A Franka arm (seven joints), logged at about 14 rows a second.
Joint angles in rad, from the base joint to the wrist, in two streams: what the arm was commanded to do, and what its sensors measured. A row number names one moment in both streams.
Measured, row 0:
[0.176 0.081 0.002 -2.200 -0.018 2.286 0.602]
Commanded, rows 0 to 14:
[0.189 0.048 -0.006 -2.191 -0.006 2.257 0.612]
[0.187 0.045 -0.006 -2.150 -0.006 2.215 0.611]
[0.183 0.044 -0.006 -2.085 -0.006 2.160 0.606]
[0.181 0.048 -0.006 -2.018 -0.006 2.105 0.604]
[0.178 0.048 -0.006 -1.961 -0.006 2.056 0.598]
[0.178 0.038 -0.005 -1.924 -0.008 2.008 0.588]
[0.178 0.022 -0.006 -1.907 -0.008 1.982 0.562]
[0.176 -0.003 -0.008 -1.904 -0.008 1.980 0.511]
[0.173 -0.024 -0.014 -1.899 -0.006 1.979 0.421]
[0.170 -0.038 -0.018 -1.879 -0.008 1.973 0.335]
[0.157 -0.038 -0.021 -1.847 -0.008 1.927 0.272]
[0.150 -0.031 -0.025 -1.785 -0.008 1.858 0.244]
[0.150 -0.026 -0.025 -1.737 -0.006 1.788 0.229]
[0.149 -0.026 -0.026 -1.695 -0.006 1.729 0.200]
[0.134 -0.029 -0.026 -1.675 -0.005 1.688 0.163]
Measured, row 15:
[0.159 -0.037 -0.035 -1.745 -0.018 1.783 0.229]
